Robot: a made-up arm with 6 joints. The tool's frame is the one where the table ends. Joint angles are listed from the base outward.
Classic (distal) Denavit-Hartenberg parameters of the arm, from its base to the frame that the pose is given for. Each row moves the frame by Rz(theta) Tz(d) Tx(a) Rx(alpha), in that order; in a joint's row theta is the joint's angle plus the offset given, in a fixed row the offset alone. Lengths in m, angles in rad.
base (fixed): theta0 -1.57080; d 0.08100; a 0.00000; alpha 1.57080
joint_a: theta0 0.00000; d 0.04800; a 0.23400; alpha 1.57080
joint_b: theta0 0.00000; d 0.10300; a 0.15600; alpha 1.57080
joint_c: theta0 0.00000; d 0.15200; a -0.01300; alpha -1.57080
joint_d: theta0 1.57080; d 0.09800; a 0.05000; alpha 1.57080
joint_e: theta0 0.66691; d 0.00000; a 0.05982; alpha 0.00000
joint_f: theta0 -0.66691; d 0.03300; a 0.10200; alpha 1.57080
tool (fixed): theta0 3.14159; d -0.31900; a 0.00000; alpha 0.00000
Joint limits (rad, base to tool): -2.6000..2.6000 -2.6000..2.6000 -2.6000..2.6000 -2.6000..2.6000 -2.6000..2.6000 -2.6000..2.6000
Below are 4 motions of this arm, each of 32 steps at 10 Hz.
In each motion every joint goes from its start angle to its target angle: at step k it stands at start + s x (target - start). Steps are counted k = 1, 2, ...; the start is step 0. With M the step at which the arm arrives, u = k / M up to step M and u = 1 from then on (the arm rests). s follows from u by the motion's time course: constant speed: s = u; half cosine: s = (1 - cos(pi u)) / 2; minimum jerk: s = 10 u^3 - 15 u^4 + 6 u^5.
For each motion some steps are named. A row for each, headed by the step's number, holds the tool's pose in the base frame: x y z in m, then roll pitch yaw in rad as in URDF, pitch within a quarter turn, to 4 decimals.
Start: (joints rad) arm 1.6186 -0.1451 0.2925 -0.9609 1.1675 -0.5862
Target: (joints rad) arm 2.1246 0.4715 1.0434 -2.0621 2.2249 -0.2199
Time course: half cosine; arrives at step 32
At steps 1, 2, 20, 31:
1: 0.1582 -0.5390 0.2899 -0.5642 0.6350 1.0508
2: 0.1595 -0.5355 0.2870 -0.5556 0.6261 1.0617
20: 0.1507 -0.0061 0.1251 -0.1281 -0.3803 1.7891
31: 0.0039 0.2169 0.1575 0.0774 -0.8306 1.9742

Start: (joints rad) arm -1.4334 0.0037 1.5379 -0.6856 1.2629 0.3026
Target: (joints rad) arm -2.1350 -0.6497 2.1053 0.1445 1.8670 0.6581
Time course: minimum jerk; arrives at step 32
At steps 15, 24, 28, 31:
15: 0.4161 0.0284 -0.0836 -1.0953 1.0534 1.8311
24: 0.4089 0.2016 0.0289 -1.5925 0.7563 1.9920
28: 0.3949 0.2262 0.0627 -1.7008 0.7527 2.0028
31: 0.3920 0.2302 0.0689 -1.7207 0.7537 2.0034

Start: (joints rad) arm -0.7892 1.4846 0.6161 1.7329 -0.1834 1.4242
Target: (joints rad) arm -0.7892 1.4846 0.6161 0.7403 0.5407 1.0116
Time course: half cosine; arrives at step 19
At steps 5, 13, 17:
5: -0.1452 0.0707 -0.4985 -0.8787 -0.4037 -2.5790
13: -0.1780 -0.0385 -0.5869 -0.3721 -0.4873 -2.3622
17: -0.1715 -0.0878 -0.6073 -0.1903 -0.5435 -2.3298

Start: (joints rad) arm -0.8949 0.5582 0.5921 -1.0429 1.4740 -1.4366
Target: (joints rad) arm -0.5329 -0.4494 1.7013 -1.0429 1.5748 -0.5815
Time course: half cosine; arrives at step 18
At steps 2, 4, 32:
2: 0.0901 0.2533 -0.4594 1.4665 -0.6425 -0.2924
4: 0.1308 0.2521 -0.3978 1.6424 -0.7140 -0.4453
32: 0.1078 0.0175 0.2263 2.9303 0.0387 -0.8819

